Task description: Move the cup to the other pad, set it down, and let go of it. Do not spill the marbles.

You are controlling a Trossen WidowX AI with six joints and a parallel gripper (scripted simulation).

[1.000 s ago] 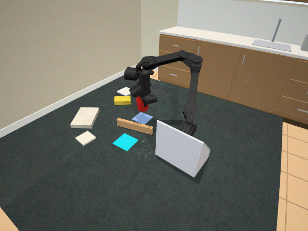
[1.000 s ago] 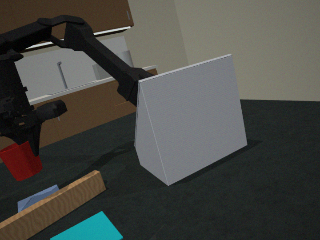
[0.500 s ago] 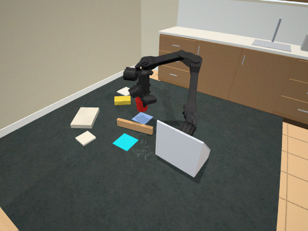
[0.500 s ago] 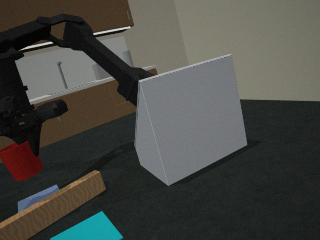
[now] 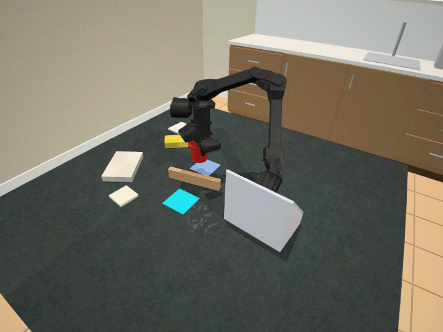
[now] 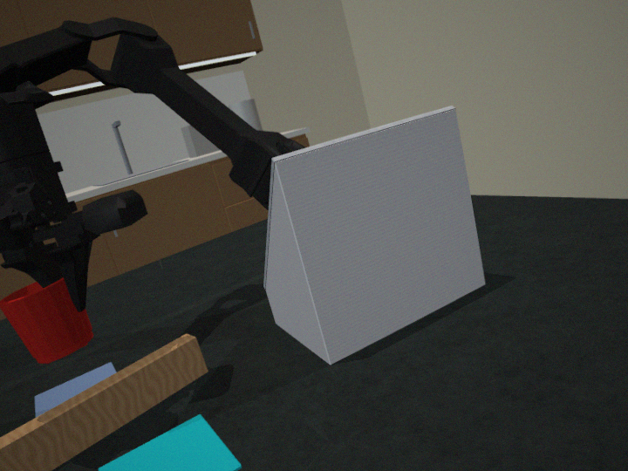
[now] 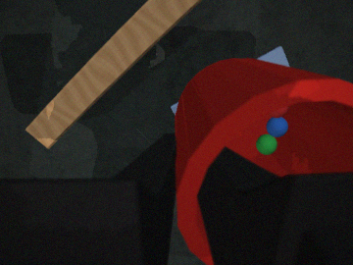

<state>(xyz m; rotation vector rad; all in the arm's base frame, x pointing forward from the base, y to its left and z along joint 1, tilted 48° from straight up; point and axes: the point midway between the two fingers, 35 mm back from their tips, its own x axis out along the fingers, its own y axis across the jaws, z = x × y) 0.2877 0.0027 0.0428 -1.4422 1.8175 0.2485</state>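
Now: gripper tip 30 mm to the left of the green marble, 30 mm short of it and 20 mm above it. Round my gripper tip: red cup 30 mm ahead, 20 mm to the right; wooden bar 100 mm below, 40 mm to the left, 10 mm ahead; blue marble 40 mm ahead, 30 mm to the right, 20 mm below.
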